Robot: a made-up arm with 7 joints. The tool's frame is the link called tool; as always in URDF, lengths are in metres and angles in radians. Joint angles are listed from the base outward.
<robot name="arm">
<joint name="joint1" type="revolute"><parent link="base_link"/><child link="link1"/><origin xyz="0.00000 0.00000 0.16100" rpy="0.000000 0.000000 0.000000"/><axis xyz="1 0 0"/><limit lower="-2.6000" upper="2.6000"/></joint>
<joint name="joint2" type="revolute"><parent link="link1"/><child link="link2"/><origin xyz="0.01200 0.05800 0.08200" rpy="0.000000 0.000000 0.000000"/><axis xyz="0 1 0"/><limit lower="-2.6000" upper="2.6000"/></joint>
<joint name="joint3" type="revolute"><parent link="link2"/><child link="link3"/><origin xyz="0.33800 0.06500 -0.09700" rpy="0.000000 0.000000 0.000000"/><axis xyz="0 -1 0"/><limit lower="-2.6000" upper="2.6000"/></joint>
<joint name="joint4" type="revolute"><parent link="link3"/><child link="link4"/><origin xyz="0.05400 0.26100 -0.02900" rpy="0.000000 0.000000 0.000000"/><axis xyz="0 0 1"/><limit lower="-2.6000" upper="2.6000"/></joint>
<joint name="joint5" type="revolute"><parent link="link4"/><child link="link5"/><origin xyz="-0.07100 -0.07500 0.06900" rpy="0.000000 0.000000 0.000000"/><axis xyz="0 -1 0"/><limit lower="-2.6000" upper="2.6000"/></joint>
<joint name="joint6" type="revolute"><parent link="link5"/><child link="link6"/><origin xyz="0.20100 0.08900 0.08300" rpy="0.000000 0.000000 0.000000"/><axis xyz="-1 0 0"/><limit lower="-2.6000" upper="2.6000"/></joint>
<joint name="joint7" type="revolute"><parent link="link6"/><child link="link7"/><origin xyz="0.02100 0.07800 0.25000" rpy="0.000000 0.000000 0.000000"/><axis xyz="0 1 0"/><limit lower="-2.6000" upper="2.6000"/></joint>
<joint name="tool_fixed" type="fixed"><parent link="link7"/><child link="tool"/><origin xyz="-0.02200 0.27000 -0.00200" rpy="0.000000 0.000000 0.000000"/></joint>
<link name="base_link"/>
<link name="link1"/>
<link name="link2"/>
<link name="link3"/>
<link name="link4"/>
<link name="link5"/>
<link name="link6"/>
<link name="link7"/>
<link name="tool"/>
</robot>
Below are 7 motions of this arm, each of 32 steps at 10 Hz.
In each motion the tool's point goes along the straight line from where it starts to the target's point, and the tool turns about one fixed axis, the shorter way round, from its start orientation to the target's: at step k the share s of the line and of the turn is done. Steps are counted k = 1, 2, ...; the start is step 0. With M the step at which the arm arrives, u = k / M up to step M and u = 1 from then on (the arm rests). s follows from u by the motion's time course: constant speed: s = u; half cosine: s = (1 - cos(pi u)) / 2; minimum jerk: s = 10 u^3 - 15 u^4 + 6 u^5.
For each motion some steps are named. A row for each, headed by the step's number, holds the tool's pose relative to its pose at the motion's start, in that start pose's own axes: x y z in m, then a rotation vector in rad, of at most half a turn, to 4 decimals.
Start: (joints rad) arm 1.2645 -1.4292 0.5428 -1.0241 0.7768 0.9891 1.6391
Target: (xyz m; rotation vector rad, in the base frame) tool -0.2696 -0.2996 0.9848 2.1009 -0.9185 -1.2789
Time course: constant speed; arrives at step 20
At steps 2, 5, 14, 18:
2: -0.0113 -0.0310 -0.0071 0.0065 -0.0299 0.0920
5: -0.0284 -0.0776 -0.0179 0.0163 -0.0747 0.2301
14: -0.0794 -0.2172 -0.0500 0.0457 -0.2091 0.6443
18: -0.1021 -0.2793 -0.0643 0.0588 -0.2689 0.8284

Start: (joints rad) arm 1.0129 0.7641 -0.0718 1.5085 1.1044 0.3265 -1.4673
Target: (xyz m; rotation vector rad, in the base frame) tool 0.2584 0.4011 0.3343 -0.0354 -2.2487 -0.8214
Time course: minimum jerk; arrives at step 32
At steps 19, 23, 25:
19: -0.2535 -0.2239 0.1129 -0.2376 -0.2562 1.1132
23: -0.3249 -0.2869 0.1447 -0.3045 -0.3283 1.4266
25: -0.3498 -0.3089 0.1557 -0.3278 -0.3535 1.5357

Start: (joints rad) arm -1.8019 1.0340 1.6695 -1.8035 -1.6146 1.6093 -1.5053
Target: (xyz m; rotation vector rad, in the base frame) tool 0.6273 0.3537 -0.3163 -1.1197 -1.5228 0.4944
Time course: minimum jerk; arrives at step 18
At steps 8, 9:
8: 0.2007 -0.0688 0.1873 0.0326 -0.2840 -0.2550
9: 0.2530 -0.0868 0.2361 0.0411 -0.3580 -0.3214

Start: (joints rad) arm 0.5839 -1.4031 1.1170 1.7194 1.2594 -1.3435 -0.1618
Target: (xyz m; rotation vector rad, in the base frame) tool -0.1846 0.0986 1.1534 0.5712 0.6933 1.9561
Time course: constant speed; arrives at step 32
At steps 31, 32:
31: -0.2241 -0.7863 0.1880 1.6986 -0.5481 -0.4566
32: -0.2313 -0.8116 0.1940 1.7534 -0.5657 -0.4713

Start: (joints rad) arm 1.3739 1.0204 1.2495 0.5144 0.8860 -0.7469 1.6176
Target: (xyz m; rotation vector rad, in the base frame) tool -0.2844 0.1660 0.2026 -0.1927 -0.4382 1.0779
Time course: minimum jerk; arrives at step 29
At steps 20, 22, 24, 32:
20: -0.0194 -0.1396 -0.3176 -0.8700 0.5023 -0.1104
22: -0.0214 -0.1536 -0.3494 -0.9571 0.5526 -0.1214
24: -0.0227 -0.1631 -0.3709 -1.0160 0.5866 -0.1289
32: -0.0236 -0.1697 -0.3860 -1.0571 0.6103 -0.1341

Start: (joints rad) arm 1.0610 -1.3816 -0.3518 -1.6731 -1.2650 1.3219 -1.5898
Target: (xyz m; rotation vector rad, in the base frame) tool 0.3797 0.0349 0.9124 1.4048 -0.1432 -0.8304
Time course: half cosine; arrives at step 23
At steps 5, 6, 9, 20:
5: -0.0400 -0.0005 0.0065 0.0274 0.0700 -0.0334
6: -0.0566 -0.0007 0.0093 0.0388 0.0991 -0.0472
9: -0.1186 -0.0015 0.0194 0.0813 0.2076 -0.0990
20: -0.3418 -0.0044 0.0559 0.2343 0.5985 -0.2853

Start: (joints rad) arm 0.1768 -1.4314 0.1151 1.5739 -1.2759 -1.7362 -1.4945
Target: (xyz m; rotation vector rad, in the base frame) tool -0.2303 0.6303 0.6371 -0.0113 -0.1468 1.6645
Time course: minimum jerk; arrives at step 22
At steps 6, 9, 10, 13, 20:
6: -0.0538 0.0029 0.0525 0.1019 0.1720 0.1719
9: -0.1390 0.0076 0.1357 0.2635 0.4446 0.4442
10: -0.1732 0.0095 0.1691 0.3283 0.5540 0.5535
13: -0.2781 0.0152 0.2715 0.5271 0.8895 0.8887
20: -0.4144 0.0227 0.4045 0.7855 1.3255 1.3243

